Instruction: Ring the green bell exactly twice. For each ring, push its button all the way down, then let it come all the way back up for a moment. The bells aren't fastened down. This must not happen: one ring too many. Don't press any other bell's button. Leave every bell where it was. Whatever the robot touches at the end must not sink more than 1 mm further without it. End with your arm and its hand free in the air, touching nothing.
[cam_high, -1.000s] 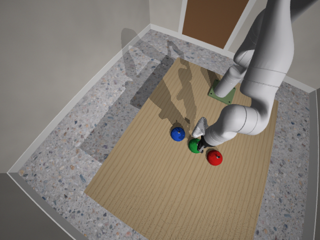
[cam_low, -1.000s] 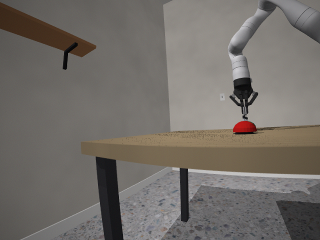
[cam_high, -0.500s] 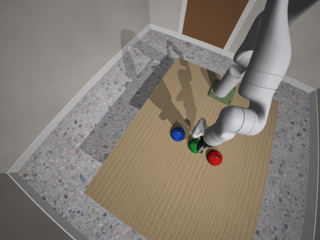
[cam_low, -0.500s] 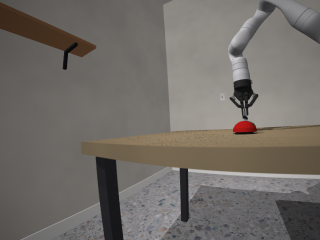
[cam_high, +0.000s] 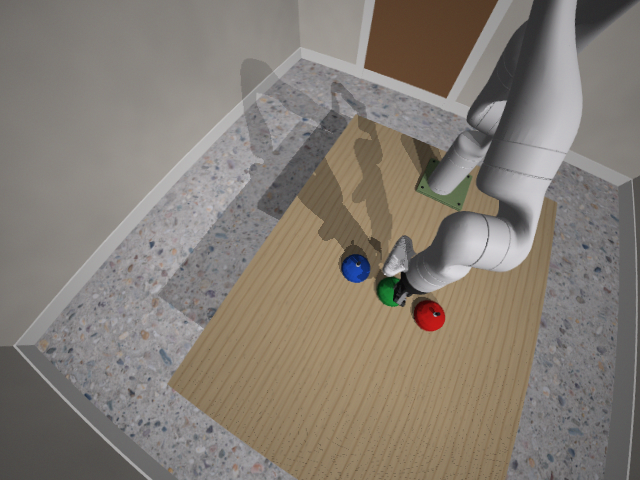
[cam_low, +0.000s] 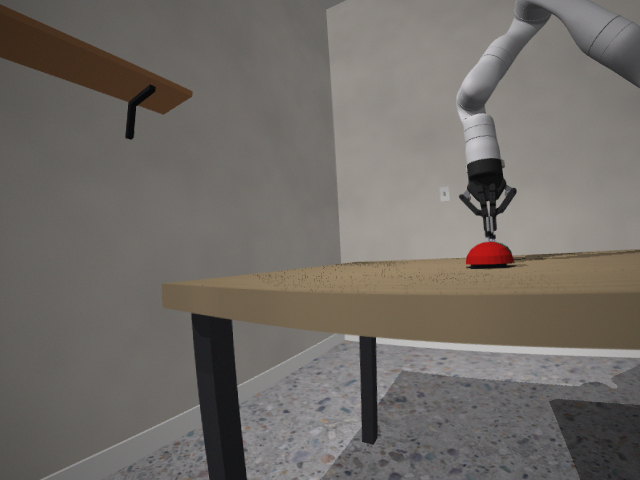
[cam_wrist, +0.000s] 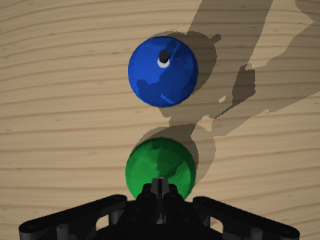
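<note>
My gripper is now 4 cm above the green bell. The rest, counted from my hand: red bell 12 cm to the left, 4 cm below, 2 cm ahead; blue bell 12 cm to the right, 4 cm below, 2 cm behind.
</note>
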